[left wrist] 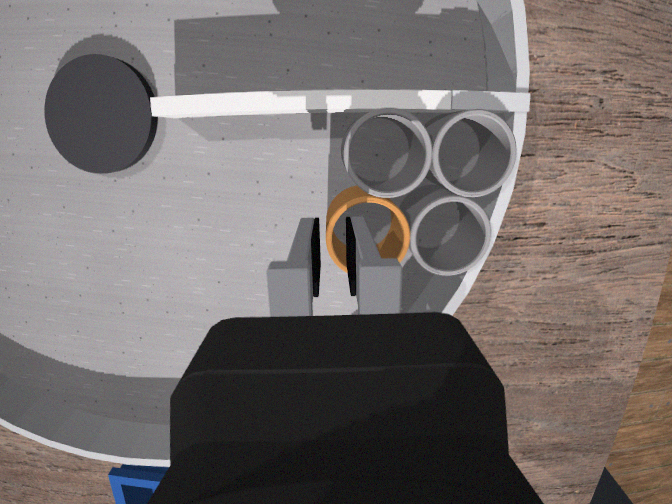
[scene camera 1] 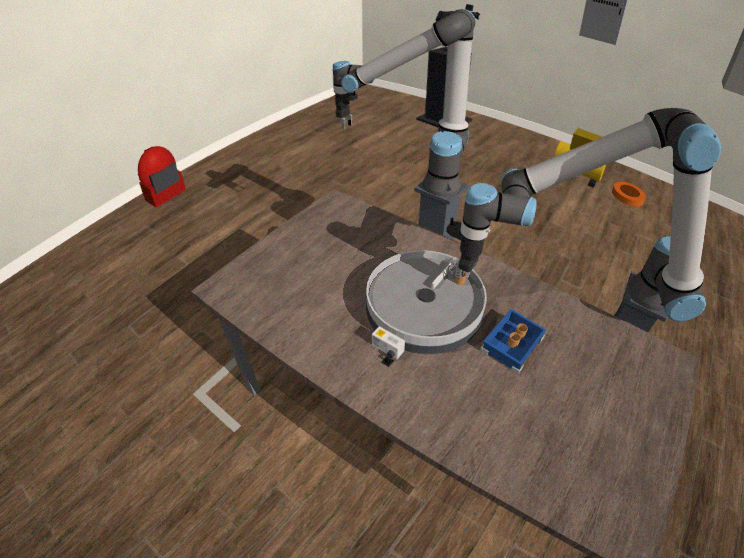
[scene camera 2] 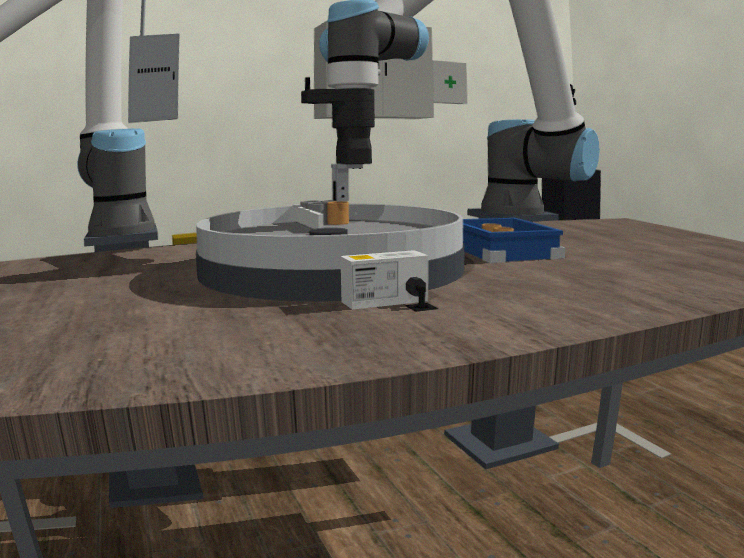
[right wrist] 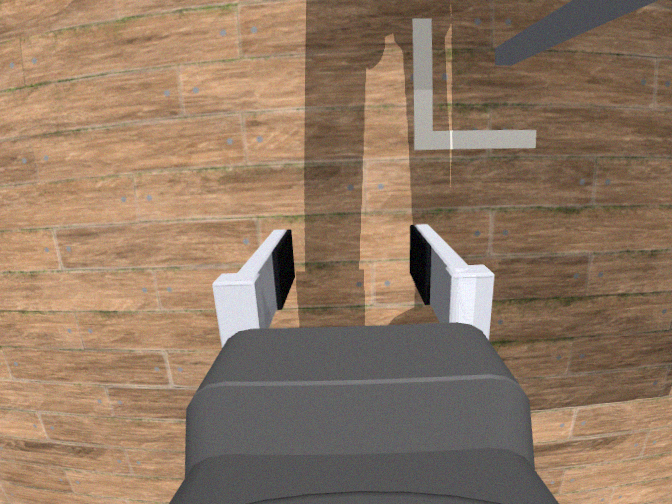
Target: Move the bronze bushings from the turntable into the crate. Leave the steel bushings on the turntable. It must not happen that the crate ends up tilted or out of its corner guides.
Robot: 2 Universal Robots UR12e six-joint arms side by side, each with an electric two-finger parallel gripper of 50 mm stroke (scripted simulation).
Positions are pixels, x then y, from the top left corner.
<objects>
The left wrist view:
my left gripper: 333, 241
bronze bushing: 395, 245
steel bushing: 497, 146
</objects>
